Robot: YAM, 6 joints.
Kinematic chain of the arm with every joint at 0, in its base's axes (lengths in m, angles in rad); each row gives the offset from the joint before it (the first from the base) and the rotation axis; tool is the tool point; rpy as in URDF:
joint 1: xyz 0 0 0.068 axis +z
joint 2: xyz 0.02 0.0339 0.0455 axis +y
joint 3: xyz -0.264 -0.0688 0 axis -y
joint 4: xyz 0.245 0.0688 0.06 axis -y
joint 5: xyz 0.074 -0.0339 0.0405 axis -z
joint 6: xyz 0.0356 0 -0.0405 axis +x
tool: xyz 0 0 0 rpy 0 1.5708 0
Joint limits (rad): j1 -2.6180..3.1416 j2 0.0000..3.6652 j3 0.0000..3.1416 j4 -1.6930..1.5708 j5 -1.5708..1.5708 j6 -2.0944..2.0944
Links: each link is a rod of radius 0.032 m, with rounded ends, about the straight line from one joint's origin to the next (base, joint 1, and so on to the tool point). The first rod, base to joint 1, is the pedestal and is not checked.
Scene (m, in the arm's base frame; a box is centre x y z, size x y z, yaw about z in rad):
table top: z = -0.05
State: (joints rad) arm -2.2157 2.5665 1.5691 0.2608 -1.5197 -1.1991
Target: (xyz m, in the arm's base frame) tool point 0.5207 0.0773 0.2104
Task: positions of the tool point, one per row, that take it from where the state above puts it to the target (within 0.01 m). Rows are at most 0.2 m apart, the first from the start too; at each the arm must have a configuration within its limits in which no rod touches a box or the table.
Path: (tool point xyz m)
1: -0.1386 -0.4718 0.0532
2: 0.0001 -0.5001 0.0741
3: 0.1432 -0.4868 0.0956
4: 0.2781 -0.4318 0.1178
5: 0.3925 -0.3390 0.1404
6: 0.4758 -0.2159 0.1634
7: 0.5200 -0.0730 0.1867
8: 0.5207 0.0773 0.2104

